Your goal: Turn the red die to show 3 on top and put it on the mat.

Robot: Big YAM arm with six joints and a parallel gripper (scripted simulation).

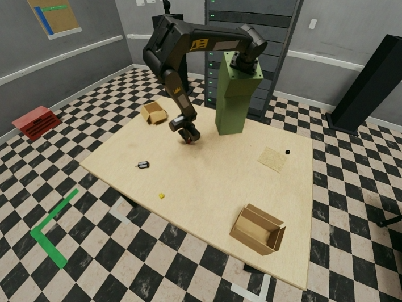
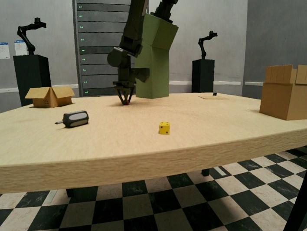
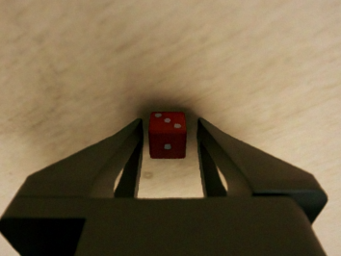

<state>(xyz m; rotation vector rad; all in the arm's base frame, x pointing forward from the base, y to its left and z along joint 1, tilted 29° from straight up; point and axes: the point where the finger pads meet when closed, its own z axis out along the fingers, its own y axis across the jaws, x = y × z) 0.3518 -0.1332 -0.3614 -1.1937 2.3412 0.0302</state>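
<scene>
The red die lies right at my hand. Also, from my hand: black-handled tool (28 cm ahead, 16 cm to the right, 1 cm above); then yellow die (38 cm ahead, 5 cm to the left); then tan mat (51 cm to the left, 8 cm behind, 1 cm below).
</scene>
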